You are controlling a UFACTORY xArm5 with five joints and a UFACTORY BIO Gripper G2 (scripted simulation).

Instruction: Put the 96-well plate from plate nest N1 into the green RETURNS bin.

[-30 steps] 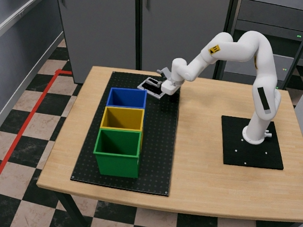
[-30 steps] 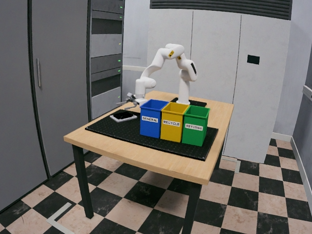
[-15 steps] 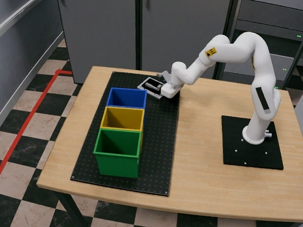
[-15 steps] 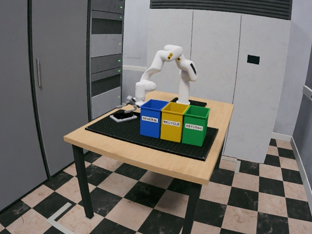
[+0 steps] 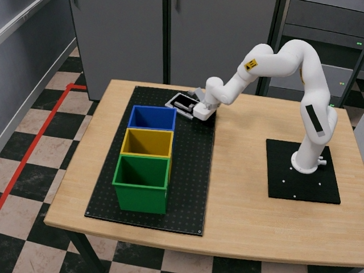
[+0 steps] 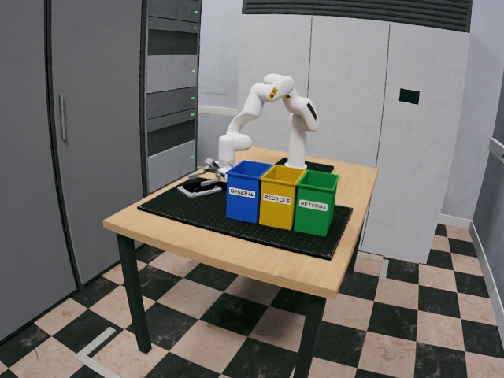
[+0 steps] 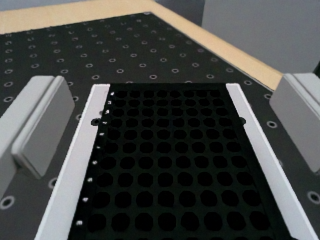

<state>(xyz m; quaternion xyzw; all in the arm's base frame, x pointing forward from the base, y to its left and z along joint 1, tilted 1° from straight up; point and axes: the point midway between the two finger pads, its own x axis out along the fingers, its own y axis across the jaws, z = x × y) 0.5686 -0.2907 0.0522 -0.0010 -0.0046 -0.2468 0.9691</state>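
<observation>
My gripper is now 30 mm above the black 96-well plate. Also, from my hand: plate nest N1 (40 mm below); blue general bin (290 mm to the left, 100 mm ahead, 40 mm above); yellow recycle bin (420 mm to the left, 100 mm ahead, 40 mm above).
</observation>
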